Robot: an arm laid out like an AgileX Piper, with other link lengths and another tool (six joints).
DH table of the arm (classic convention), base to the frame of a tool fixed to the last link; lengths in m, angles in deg. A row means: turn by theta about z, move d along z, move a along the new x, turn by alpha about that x. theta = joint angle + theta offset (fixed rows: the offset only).
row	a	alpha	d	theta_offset
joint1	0	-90	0.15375	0
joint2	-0.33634	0	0	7.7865
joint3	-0.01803	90	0	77.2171
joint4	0	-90	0.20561	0
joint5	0	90	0	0
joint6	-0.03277	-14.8	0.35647	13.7
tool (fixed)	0	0	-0.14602	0
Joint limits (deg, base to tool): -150..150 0..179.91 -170..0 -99.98..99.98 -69.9..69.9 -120..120
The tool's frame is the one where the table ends.
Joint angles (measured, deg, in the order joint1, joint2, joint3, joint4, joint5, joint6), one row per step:
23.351 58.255 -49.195 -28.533 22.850 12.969
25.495 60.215 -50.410 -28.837 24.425 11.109
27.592 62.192 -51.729 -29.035 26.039 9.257
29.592 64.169 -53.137 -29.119 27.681 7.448
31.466 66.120 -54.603 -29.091 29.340 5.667
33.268 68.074 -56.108 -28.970 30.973 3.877
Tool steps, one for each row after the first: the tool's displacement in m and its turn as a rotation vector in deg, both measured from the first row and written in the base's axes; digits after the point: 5 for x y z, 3 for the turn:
0.00662 0.01225 -0.00409 -2.857 1.431 2.197
0.01277 0.02483 -0.00810 -5.631 2.787 4.371
0.01842 0.03745 -0.01207 -8.272 4.081 6.457
0.02352 0.04986 -0.01605 -10.788 5.322 8.435
0.02816 0.06247 -0.02016 -13.227 6.512 10.398

